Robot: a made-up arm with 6 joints.
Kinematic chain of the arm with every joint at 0, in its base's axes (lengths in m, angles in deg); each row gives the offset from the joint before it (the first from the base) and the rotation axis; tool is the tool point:
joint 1: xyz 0 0 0.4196 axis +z
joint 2: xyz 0 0 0 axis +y
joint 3: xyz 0 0 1.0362 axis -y
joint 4: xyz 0 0 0 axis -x
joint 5: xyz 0.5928 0 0 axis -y
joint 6: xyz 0 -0.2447 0 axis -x
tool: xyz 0 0 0
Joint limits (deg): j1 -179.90..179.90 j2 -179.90..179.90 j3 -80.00..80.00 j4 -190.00..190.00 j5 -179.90..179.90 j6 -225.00..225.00
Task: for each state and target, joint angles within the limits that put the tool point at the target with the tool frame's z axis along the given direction. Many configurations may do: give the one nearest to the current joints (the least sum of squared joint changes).
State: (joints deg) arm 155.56 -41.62 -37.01 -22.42 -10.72 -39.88
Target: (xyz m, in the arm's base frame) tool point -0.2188 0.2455 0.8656 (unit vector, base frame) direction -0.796 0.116 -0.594
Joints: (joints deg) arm 179.77 6.43 -72.83 -1.60 -47.33 -5.39
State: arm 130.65 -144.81 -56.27 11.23 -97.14 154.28
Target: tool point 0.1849 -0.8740 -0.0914 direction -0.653 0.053 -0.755
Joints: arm 87.55 -154.81 -29.80 24.81 -135.74 155.09
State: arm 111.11 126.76 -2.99 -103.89 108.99 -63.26
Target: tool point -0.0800 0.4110 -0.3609 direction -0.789 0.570 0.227
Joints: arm 76.44 117.50 -17.03 -135.37 149.23 -34.63
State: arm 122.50 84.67 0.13 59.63 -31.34 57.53
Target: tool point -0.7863 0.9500 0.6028 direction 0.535 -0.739 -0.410
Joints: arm 128.97 50.64 -19.41 93.23 -35.40 82.60
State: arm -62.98 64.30 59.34 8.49 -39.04 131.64
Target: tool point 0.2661 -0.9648 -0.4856 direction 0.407 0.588 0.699
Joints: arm -60.61 107.49 19.57 -9.08 -61.53 143.86
